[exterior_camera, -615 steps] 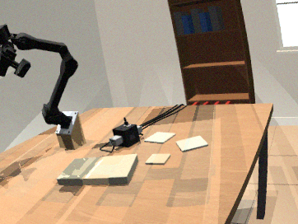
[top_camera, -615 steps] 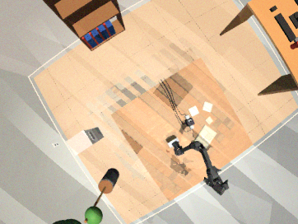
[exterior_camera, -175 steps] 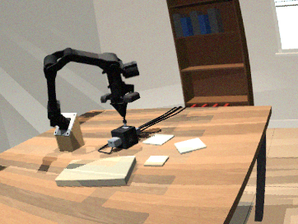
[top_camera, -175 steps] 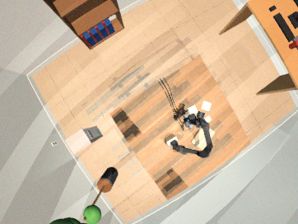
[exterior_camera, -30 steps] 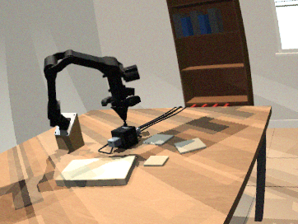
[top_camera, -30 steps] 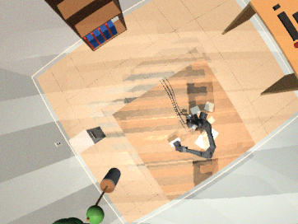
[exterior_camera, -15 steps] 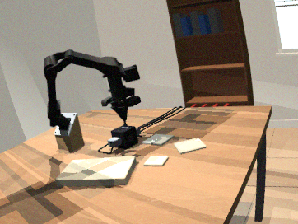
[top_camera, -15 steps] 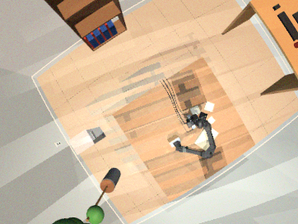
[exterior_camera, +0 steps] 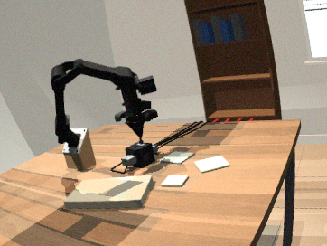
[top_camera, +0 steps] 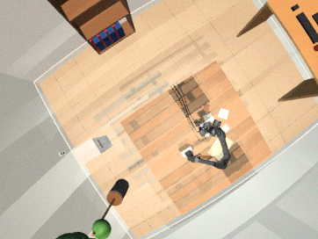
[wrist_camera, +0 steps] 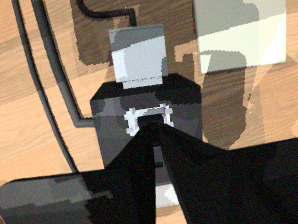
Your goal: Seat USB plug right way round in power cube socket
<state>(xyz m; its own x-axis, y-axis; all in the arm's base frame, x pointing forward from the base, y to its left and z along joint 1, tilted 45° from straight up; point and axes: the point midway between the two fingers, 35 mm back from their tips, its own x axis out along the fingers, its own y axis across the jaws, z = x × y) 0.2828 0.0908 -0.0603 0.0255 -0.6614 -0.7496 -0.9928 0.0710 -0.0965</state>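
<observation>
Right now the dark USB plug is 2 cm below my gripper tip. The rest, counted from my gripper tip: silver-framed socket 4 cm below; then flat white slab 6 cm ahead, 29 cm to the right, 9 cm below.
</observation>
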